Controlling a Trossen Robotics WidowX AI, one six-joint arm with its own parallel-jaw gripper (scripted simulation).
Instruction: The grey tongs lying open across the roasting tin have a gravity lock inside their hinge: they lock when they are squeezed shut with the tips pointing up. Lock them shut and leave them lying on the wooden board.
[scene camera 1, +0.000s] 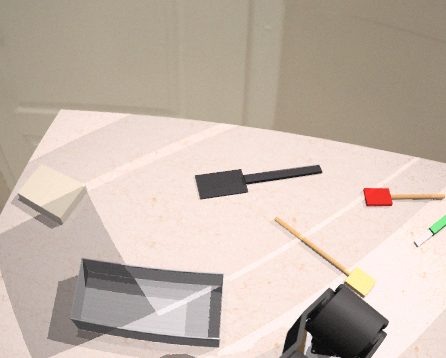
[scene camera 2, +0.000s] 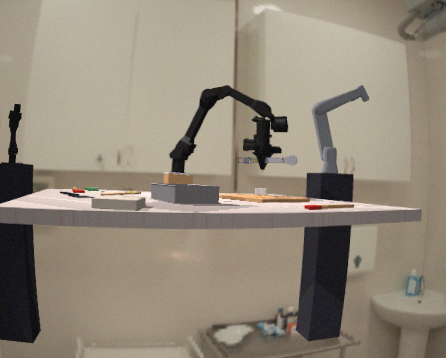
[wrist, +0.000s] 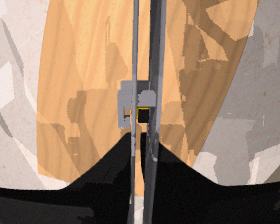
In view: the gripper (wrist: 137, 139), a cream block (scene camera 1: 56, 195) and a black spatula (scene camera 1: 210, 185).
The wrist view does not show the cream block: it is out of frame. The wrist view misses the black spatula: it is out of frame.
